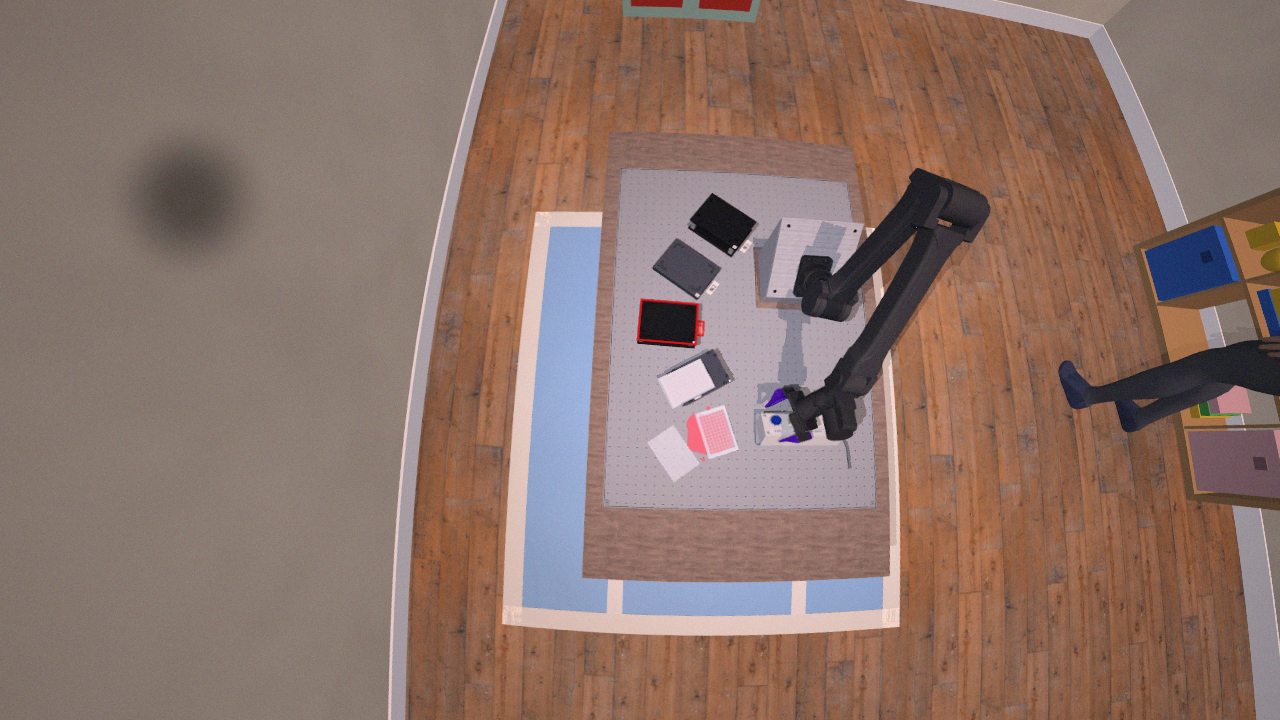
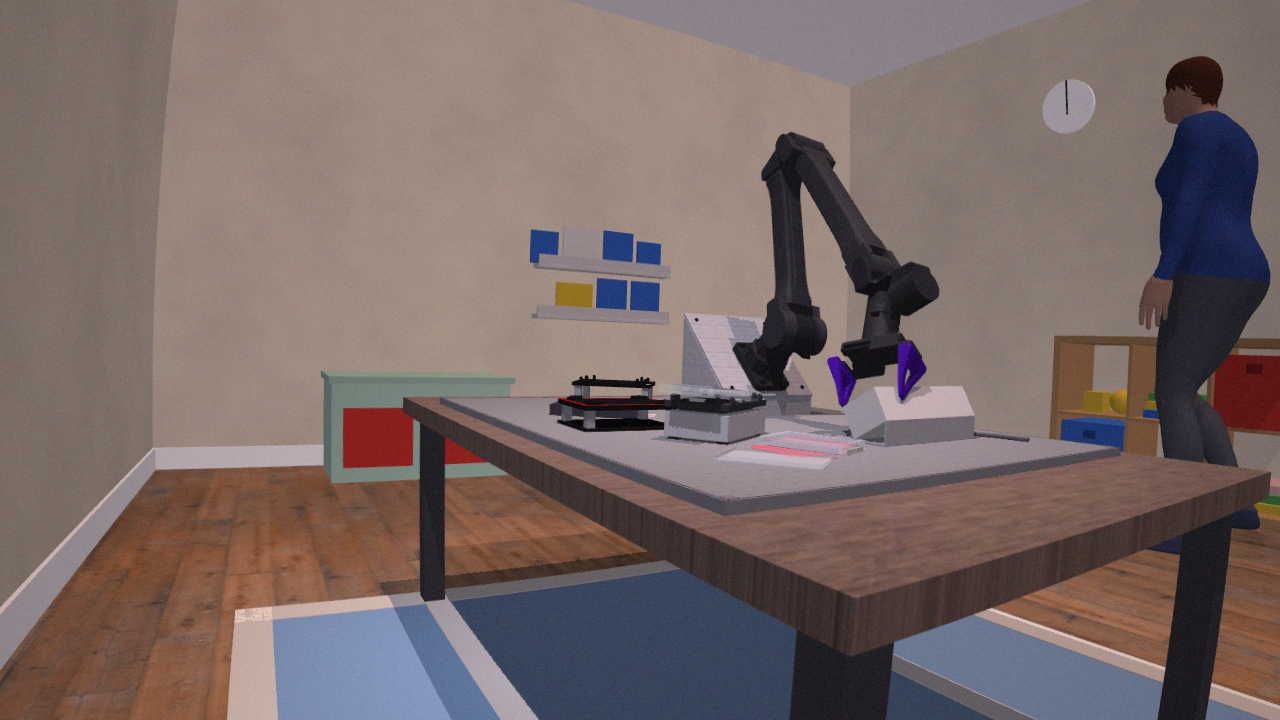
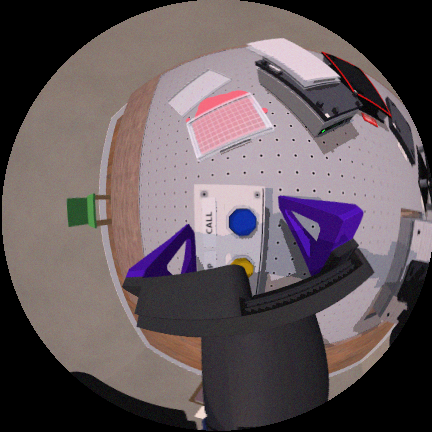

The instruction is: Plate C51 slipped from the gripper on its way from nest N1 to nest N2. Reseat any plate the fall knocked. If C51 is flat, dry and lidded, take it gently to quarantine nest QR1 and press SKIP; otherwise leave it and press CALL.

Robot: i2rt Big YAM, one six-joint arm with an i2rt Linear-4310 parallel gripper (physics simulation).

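Places are measured from the arm's base along level axes (x ahead, y left, z up), in metres.
Pixels of known places: gripper, between the fingertips: [image 1: 773, 424] [image 3: 233, 214]; arm's base, origin of its link: [image 1: 811, 276] [image 2: 758, 368].
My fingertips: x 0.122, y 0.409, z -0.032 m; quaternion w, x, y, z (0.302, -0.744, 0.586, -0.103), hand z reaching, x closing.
Observation:
For each thing: its top centre in the pictures, then the offset to it from my fingertips. "spot": a spot on its surface instead.
- pink gridded plate, centre of its top: [image 2: 812, 437] [image 3: 223, 120] [image 1: 717, 431] 0.141 m ahead, 0.022 m left, 0.044 m down
- Pink liquid, centre of its top: [image 2: 801, 449] [image 3: 222, 113] [image 1: 707, 433] 0.167 m ahead, 0.027 m left, 0.057 m down
- clear lid, centre of its top: [image 2: 776, 454] [image 3: 195, 87] [image 1: 673, 453] 0.259 m ahead, 0.081 m left, 0.051 m down
- white-topped plate, centre of its top: [image 2: 706, 383] [image 3: 292, 50] [image 1: 687, 382] 0.232 m ahead, 0.104 m right, 0.022 m up
- grey nest, a spot on its surface: [image 3: 295, 102] spot: 0.156 m ahead, 0.088 m right, 0.032 m down
- button box, centre of its top: [image 3: 213, 294] [image 2: 912, 385] [image 1: 806, 429] 0.081 m back, 0.014 m left, 0.025 m up
- blue button, centre of its top: [image 3: 239, 223] [image 1: 777, 420] 0.006 m back, 0.009 m right, 0.016 m up
- red-rimmed black nest, centre of its top: [image 2: 618, 397] [image 1: 668, 321] 0.279 m ahead, 0.277 m right, 0.012 m down
- dark grey unit, centre of its top: [image 2: 599, 399] [image 1: 687, 266] 0.224 m ahead, 0.454 m right, 0.032 m down
- black unit, centre of its top: [image 2: 615, 376] [image 1: 724, 218] 0.115 m ahead, 0.596 m right, 0.004 m up
A pink gridded plate [image 1: 716, 431] [image 2: 810, 443] [image 3: 230, 125], seemingly C51, lies unlidded on the pegboard; its marking is unreadable. Pink liquid [image 1: 694, 433] [image 3: 217, 101] shows beside it, and a clear lid [image 1: 673, 454] [image 2: 774, 459] [image 3: 199, 93] lies apart. A white-topped plate [image 1: 687, 382] [image 3: 295, 60] rests off-centre on a grey nest [image 1: 717, 365] [image 3: 295, 102], overhanging one end. My gripper [image 1: 775, 421] [image 2: 873, 401] [image 3: 233, 214] is open and empty above the button box [image 2: 926, 416] [image 3: 222, 195]. The blue button [image 1: 776, 420] [image 3: 242, 222] beside CALL shows between the fingers; the yellow button [image 3: 243, 267] is partly hidden by the gripper.
A red-rimmed black nest [image 1: 669, 322] [image 3: 357, 82], a dark grey unit [image 1: 686, 267] and a black unit [image 1: 722, 223] stand farther along the board. Their labels are unreadable. The arm's slanted white mount [image 1: 787, 241] is beside them. A person [image 1: 1190, 376] [image 2: 1208, 205] stands off the table's right side.

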